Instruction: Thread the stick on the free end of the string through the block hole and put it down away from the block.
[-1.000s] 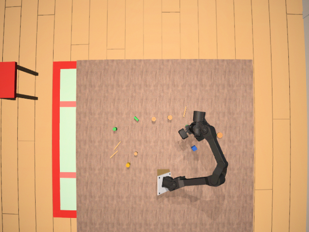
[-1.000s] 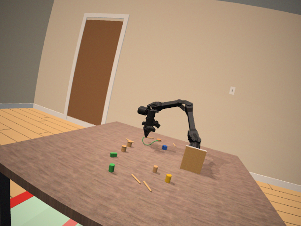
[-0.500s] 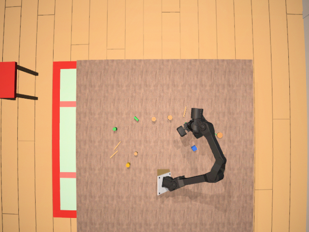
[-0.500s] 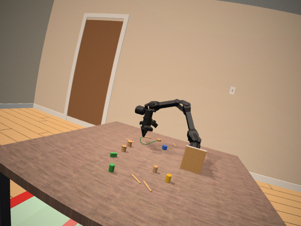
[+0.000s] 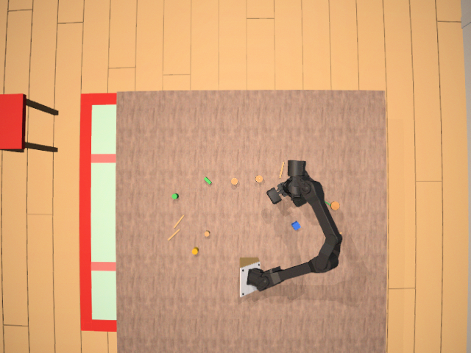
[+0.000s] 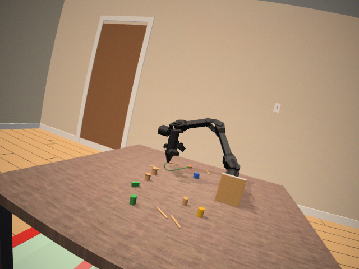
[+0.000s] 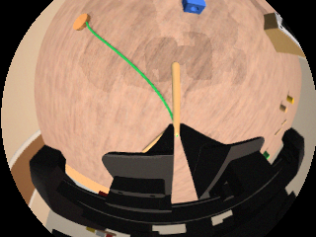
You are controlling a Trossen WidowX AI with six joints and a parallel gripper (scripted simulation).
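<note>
My gripper tip is 170 mm past the blue block, 90 mm to the left of it and 40 mm above it. Also, from my gripper tip: yellow peg (360 mm behind, 360 mm to the left, 40 mm below); then round wooden button (60 mm behind, 260 mm to the right, 50 mm below); then thin wooden stick (10 mm behind, 10 mm to the right).
</note>
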